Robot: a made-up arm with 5 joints.
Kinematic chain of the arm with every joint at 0, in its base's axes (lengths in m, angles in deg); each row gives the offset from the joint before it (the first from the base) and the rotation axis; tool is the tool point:
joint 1: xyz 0 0 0.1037 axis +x
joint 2: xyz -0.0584 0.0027 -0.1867 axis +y
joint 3: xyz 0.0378 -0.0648 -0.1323 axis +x
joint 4: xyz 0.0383 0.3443 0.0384 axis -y
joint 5: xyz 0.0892 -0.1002 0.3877 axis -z
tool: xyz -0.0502 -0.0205 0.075
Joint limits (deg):
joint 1: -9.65..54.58
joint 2: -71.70..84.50
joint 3: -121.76..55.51
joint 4: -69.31..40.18
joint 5: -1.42..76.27
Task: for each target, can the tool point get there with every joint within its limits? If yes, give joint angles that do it. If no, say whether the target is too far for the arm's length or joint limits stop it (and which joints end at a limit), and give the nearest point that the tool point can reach.
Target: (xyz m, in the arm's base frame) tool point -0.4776 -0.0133 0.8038
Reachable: no: joint limits stop it (at a limit: joint 1, joint 2, joint 5) | nearest point -0.2350 0.0378 0.4370 | short by 0.443 m
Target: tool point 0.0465 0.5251 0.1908
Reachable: yes | joints 35.70 36.01 -47.28 -0.24 31.18
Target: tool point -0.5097 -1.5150 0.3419
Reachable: no: too far | nearest point -0.3586 -0.3497 0.1367 | short by 1.193 m
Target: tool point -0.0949 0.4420 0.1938
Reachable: yes | joints 19.28 66.74 -42.83 31.63 53.72
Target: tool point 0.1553 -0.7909 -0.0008
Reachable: no: joint limits stop it (at a limit: joint 3, joint 5) | nearest point 0.0827 -0.3737 0.0543 | short by 0.427 m
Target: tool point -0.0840 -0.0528 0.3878
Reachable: yes | joints 43.22 -29.38 6.85 -8.15 61.68
